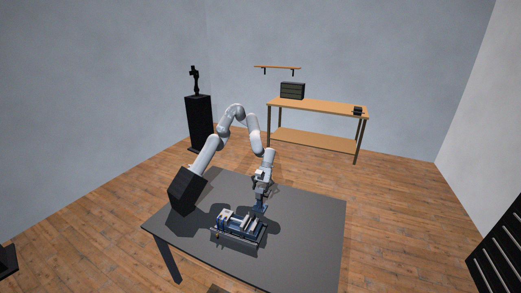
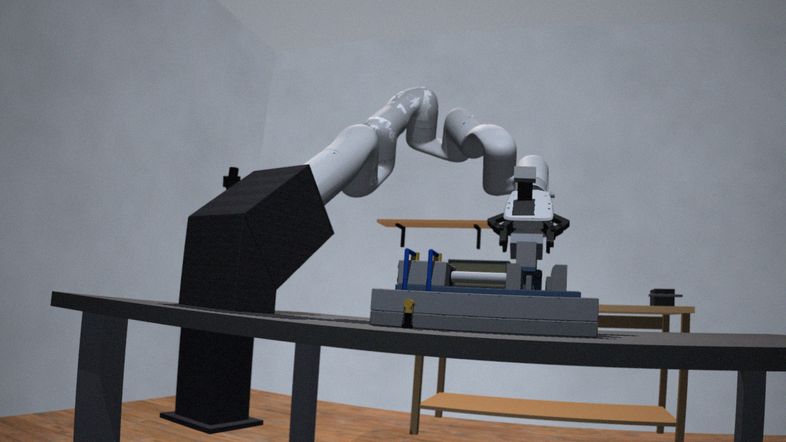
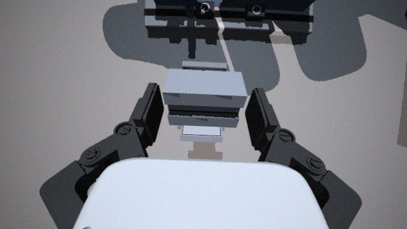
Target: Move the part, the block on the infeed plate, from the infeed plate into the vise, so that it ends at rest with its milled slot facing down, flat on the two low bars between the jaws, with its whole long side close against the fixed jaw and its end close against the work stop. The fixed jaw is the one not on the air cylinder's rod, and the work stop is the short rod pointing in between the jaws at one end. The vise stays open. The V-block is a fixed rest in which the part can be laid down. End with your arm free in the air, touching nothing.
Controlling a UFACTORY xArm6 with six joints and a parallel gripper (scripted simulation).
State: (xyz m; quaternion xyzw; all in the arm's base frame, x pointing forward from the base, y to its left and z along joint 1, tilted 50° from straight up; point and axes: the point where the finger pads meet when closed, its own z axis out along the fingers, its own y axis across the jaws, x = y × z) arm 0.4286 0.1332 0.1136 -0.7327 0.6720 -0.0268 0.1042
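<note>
My gripper is now right at the part. Also, from my hand: moving jaw (22 cm to the right, 9 cm below, 4 cm ahead); work stop (17 cm to the right, 7 cm below, 6 cm ahead); fixed jaw (21 cm to the right, 10 cm ahead, 9 cm below).
</note>
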